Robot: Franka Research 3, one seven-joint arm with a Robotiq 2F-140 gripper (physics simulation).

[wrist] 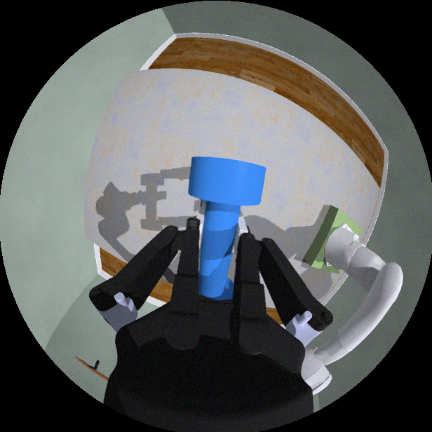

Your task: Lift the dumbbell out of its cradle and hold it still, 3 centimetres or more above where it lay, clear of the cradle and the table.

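Observation:
The blue dumbbell [227, 181] is in the middle of the wrist view, with its near head facing up the picture and its handle running down between the fingers. My gripper [219, 215] is shut on the handle, one finger on each side. The far head is mostly hidden behind the gripper's body. The cradle does not show distinctly; the dumbbell and fingers cover the area beneath. The gap between the dumbbell and the pale speckled table [165, 115] cannot be measured from this view.
The arm's white base and links [385, 280] stand at the right, by a green block [322, 237]. Shadows of the arm and gripper fall on the table at the left. Brown wooden floor [310, 100] shows beyond the table's far edge.

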